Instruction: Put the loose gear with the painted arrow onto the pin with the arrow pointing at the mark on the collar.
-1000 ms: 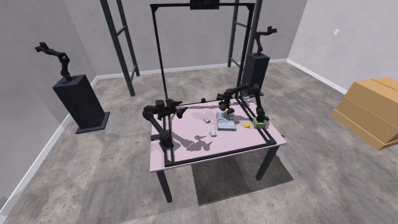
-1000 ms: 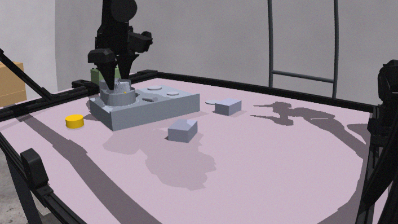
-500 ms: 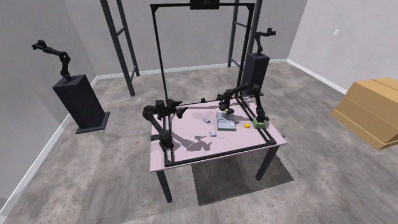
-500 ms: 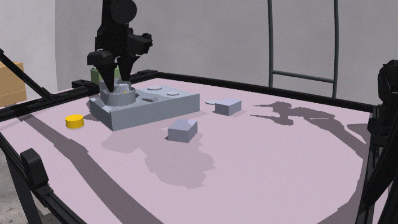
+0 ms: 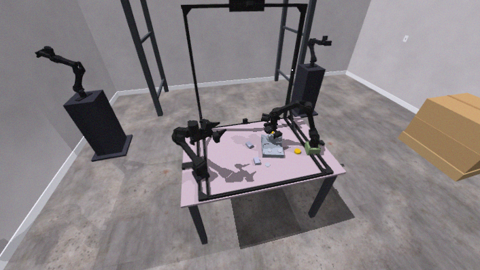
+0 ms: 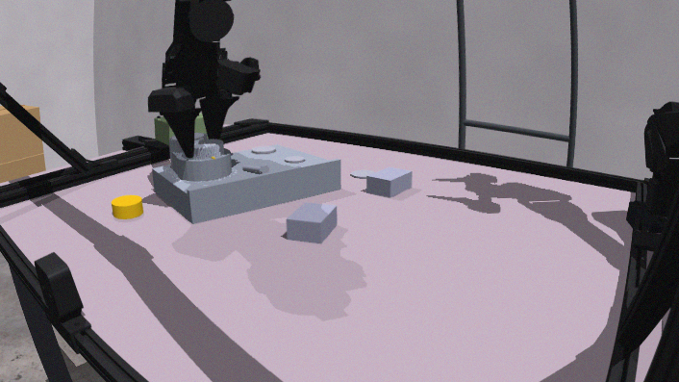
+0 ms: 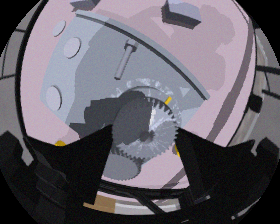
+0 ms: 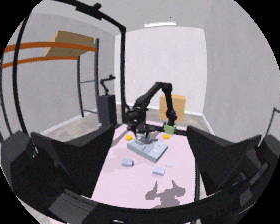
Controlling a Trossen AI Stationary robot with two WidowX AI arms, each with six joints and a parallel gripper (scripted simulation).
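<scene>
Now: the grey toothed gear 3 cm below my left hand. The rest, counted from my left hand: yellow mark 1 cm behind, 4 cm to the right, 4 cm below; pin 6 cm below; round collar 5 cm below.
</scene>
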